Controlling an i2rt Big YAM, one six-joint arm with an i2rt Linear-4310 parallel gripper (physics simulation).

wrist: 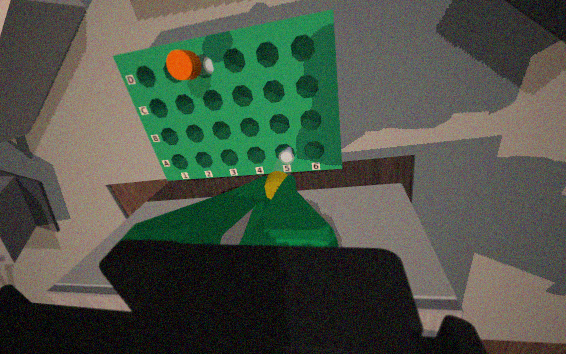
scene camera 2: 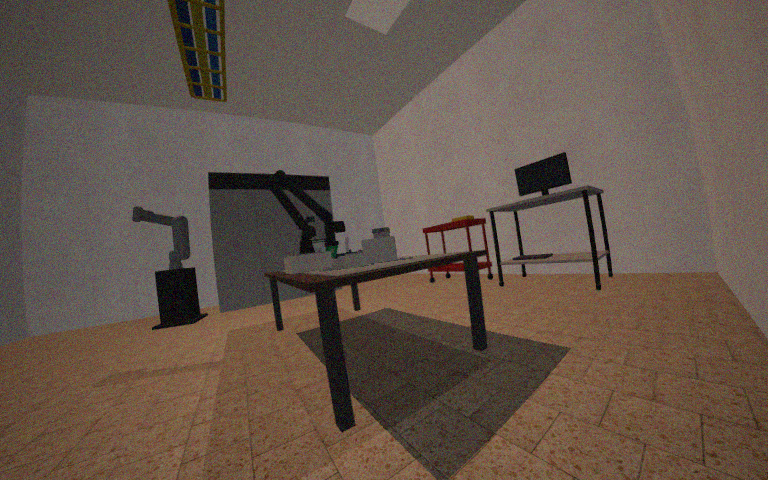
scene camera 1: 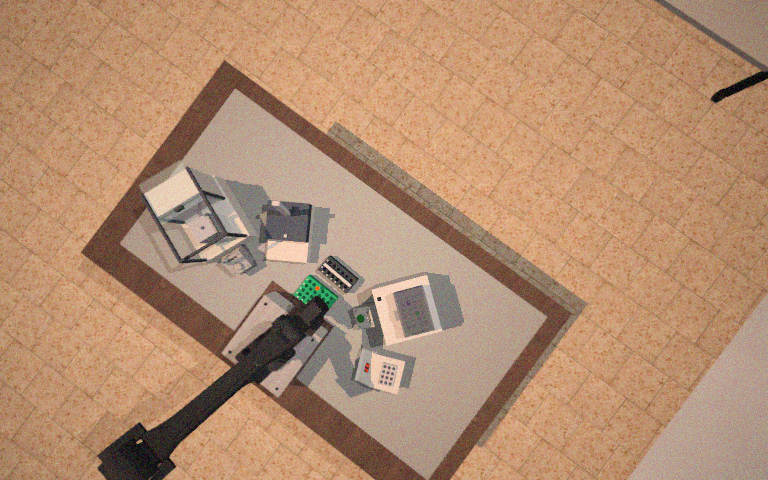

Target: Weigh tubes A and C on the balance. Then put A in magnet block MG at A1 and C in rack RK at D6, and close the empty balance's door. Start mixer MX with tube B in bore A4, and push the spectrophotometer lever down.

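Places are measured from the arm's base along level axes (x left, y back, z up), in centimetres.
Pixels of known places: gripper, fingertip midpoint: (wrist: 279, 185) (scene camera 2: 333, 257); arm's base, link origin: (scene camera 2: 307, 254).
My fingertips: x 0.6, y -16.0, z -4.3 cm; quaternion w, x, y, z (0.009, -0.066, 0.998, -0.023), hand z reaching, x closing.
Note:
For each thing: its top centre in the pictures, then the offset to it from my fingertips. "*": a spot on its surface instead.
- yellow-capped tube, top centre: (wrist: 275, 188) dx +0.0, dy -0.5, dz +1.0 cm
- green rack, top centre: (wrist: 231, 114) (scene camera 1: 315, 296) dx +3.5, dy -3.0, dz -2.8 cm
- orange-capped tube, top centre: (wrist: 180, 70) (scene camera 1: 316, 288) dx +4.9, dy -5.8, dz -0.3 cm
- glass-walled balance, surface spot: (scene camera 1: 193, 216) * dx +50.3, dy +8.5, dz +3.0 cm
- dark slotted block, top centre: (scene camera 1: 337, 275) dx +3.9, dy -13.9, dz -1.0 cm
- dark-topped white device, surface spot: (scene camera 1: 287, 232) * dx +25.4, dy -11.4, dz +2.2 cm
- large white box, top centre: (scene camera 1: 393, 317) (scene camera 2: 370, 230) dx -17.4, dy -20.7, dz +13.2 cm
- small unit with a green knob, top centre: (scene camera 1: 360, 319) dx -12.4, dy -10.6, dz +1.7 cm
- keypad-like device, top centre: (scene camera 1: 379, 373) (scene camera 2: 348, 253) dx -29.8, dy -3.4, dz +1.2 cm
My gripper (wrist: 279, 185) (scene camera 1: 320, 305) has green fingers and is shut on a yellow-capped tube (wrist: 275, 181). The tube points down at the green rack (wrist: 258, 109) (scene camera 1: 306, 293), with its white tip over hole A5 near the rack's front edge. An orange-capped tube (wrist: 182, 64) (scene camera 1: 316, 287) stands in row D near columns 2 and 3. The rest of the rack's holes look empty. In the overhead view the arm reaches from the lower left and covers the rack's front corner. The glass-walled balance (scene camera 1: 193, 216) stands at the table's far left.
A dark slotted block (scene camera 1: 339, 273) lies just beyond the rack. A dark-topped white device (scene camera 1: 287, 232) stands beside the balance. A large white box (scene camera 1: 410, 307), a small unit with a green knob (scene camera 1: 360, 318) and a keypad-like device (scene camera 1: 380, 369) stand to the right.

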